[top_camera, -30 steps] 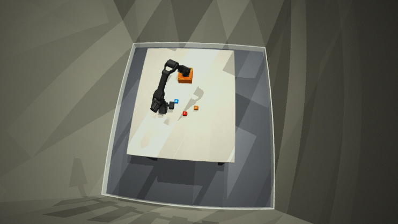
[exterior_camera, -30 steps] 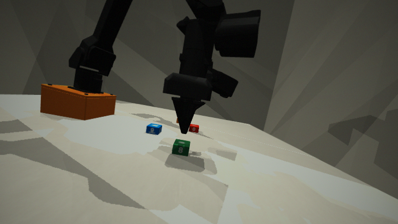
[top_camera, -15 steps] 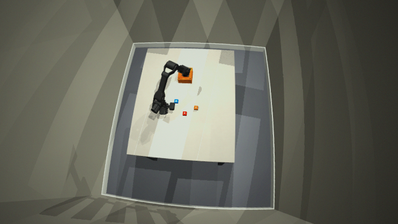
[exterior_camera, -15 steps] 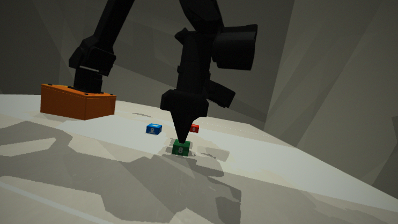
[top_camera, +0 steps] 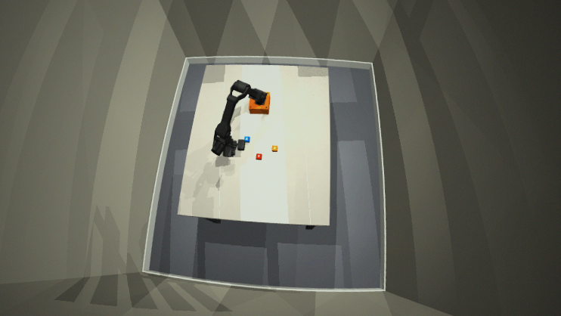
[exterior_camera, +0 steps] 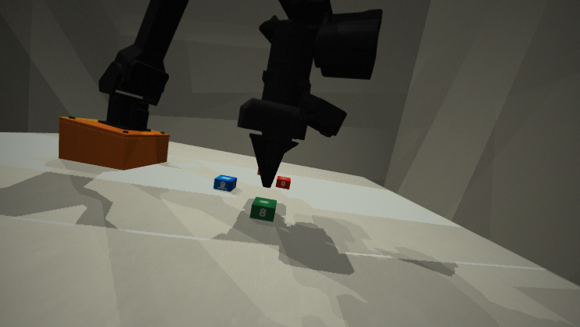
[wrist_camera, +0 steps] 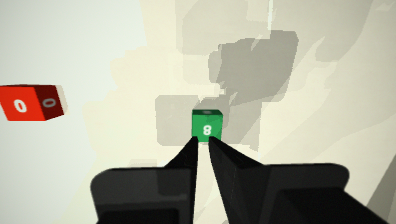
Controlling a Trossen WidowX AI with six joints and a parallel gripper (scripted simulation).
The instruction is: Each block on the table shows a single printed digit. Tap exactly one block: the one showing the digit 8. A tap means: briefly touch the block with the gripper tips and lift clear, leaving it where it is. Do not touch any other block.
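My gripper tip is 10 mm to the left of the green block and 30 mm above it. From my gripper tip the other things lie so: blue block 90 mm behind, 70 mm to the left, 30 mm below; then red block 10 mm ahead, 170 mm to the left, 30 mm below; then orange block 60 mm behind, 250 mm to the left, 30 mm below.
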